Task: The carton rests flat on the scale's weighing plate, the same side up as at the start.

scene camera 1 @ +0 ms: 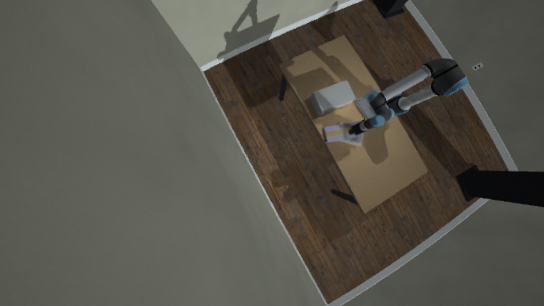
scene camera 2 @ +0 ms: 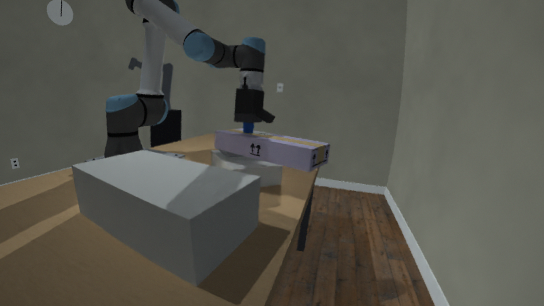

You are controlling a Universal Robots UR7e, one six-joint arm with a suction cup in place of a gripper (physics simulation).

Scene:
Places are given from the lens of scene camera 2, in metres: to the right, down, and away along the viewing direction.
lilac carton (scene camera 2: 302,154): 0.07, 0.00, 0.55
large pale grey box (scene camera 2: 187,217): -0.10, 0.08, 0.26
The marked spots on the lilac carton and the large pale grey box are 0.35 m apart.

